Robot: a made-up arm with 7 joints. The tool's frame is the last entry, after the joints.
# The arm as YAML. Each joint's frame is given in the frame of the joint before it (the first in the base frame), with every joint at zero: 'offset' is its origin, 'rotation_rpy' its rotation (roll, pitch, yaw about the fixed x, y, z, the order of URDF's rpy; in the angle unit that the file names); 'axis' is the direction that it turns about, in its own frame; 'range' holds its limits. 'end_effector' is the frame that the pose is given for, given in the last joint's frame.
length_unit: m
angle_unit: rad
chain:
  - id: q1
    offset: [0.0, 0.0, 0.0]
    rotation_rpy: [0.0, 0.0, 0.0]
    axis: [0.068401, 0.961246, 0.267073]
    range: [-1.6, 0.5]
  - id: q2
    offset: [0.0, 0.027, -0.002]
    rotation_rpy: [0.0, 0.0, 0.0]
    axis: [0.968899, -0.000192, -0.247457]
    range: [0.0, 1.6]
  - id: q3
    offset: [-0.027, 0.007, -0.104]
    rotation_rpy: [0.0, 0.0, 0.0]
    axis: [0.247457, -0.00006, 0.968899]
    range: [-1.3, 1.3]
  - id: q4
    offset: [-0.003, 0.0, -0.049]
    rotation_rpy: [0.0, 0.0, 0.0]
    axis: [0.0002, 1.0, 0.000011]
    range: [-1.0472, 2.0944]
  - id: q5
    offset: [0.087, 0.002, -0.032]
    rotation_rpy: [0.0, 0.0, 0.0]
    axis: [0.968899, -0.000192, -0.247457]
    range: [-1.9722, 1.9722]
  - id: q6
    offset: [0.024, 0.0, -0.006]
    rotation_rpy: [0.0, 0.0, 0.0]
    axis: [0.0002, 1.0, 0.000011]
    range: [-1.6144, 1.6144]
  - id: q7
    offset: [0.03, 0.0, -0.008]
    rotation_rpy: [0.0, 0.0, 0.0]
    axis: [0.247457, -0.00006, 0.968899]
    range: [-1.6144, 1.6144]
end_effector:
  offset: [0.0, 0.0, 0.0]
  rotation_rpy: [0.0, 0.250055, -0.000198]
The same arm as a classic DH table. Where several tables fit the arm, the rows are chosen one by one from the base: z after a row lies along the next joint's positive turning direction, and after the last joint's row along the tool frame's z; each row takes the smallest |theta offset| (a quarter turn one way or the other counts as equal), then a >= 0, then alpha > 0; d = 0 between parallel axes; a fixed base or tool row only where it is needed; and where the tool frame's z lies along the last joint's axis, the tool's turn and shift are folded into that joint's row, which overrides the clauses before.
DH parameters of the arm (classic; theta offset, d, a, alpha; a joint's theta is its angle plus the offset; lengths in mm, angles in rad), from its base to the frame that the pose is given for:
base (fixed): -0.071 0 0 -1.3004
q1: -1.3111 25.4 -9.3 -1.5708
q2: 1.2915 0.1 -7 1.5708
q3: 1.5708 -155.7 9.2 -1.5708
q4: 1.5708 2 9.5 1.5708
q5: 0 117 -0.1 -1.5708
q6: -1.5708 0 31 1.5708
q7: 0 -0.3 0 0
Joint limits (rad, base to tool): -1.6..0.5 0..1.6 -1.3..1.3 -1.0472..2.0944 -1.9722..1.9722 -1.6144..1.6144 -1.6144..1.6144

